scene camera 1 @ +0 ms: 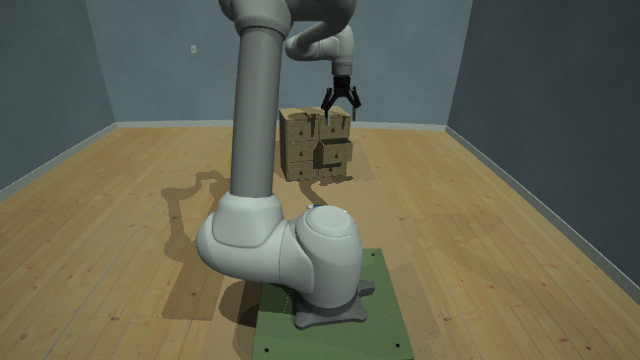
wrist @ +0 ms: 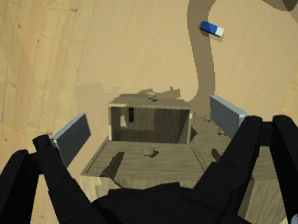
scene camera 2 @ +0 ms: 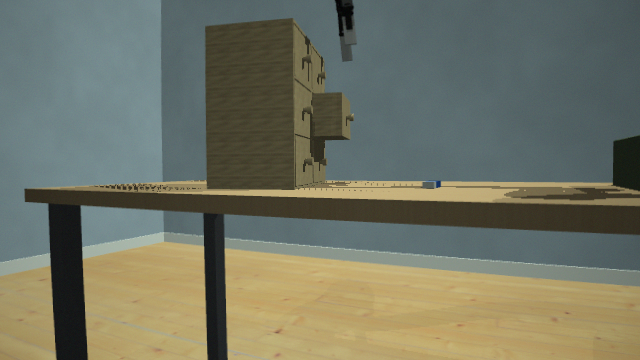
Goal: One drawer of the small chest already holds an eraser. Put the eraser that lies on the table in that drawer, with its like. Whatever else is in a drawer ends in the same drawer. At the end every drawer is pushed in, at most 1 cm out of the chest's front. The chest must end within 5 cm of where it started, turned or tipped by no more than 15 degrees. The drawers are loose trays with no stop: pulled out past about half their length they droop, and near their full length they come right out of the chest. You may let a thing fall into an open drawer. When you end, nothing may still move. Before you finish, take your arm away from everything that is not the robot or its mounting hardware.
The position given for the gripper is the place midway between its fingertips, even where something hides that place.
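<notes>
A drawer (scene camera 2: 331,116) is part of the scene, along with a drawer (scene camera 2: 303,116). The scene also has a drawer (scene camera 2: 304,160) and a drawer (scene camera 2: 302,49). As for the gripper (scene camera 1: 341,122), it is visible in the wrist view too (wrist: 148,115).
</notes>
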